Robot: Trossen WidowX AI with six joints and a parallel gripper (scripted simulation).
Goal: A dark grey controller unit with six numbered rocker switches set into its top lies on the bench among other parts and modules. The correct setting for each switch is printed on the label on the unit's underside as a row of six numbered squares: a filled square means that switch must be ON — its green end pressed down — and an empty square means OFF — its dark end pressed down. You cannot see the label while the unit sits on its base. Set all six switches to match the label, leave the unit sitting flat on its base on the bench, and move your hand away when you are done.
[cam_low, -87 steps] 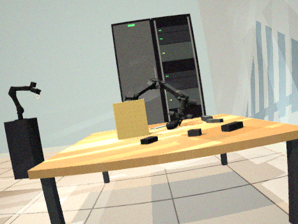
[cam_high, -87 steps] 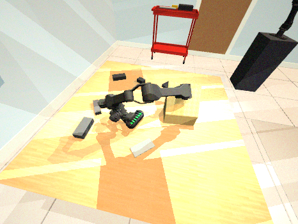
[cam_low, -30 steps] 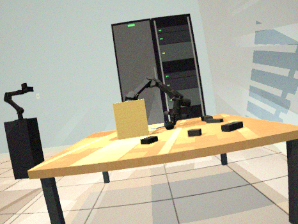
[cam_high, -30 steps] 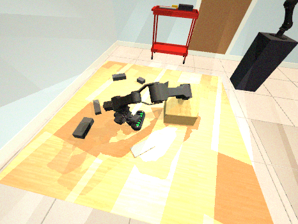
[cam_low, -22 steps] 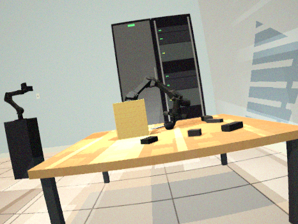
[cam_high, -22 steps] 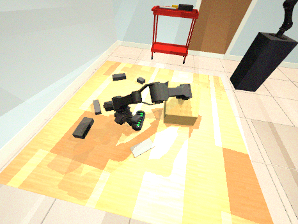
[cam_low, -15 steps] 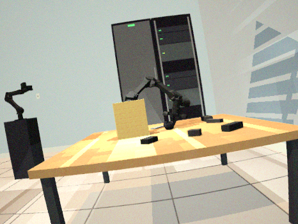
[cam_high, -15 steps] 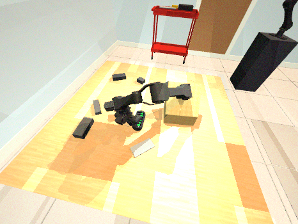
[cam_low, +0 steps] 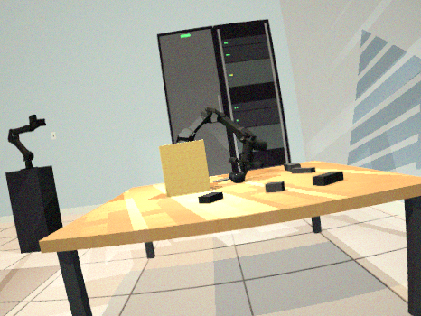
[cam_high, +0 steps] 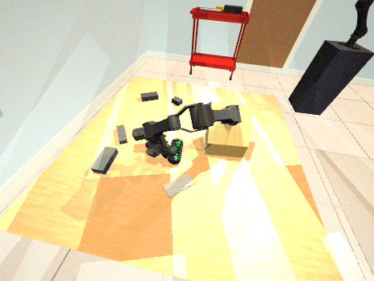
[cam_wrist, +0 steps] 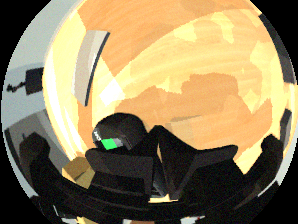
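Right now my gripper tip is 100 mm past the pale flat plate, 130 mm to the right of it and 10 mm above it. Round my gripper tip: slim grey module 300 mm ahead, 120 mm to the right.
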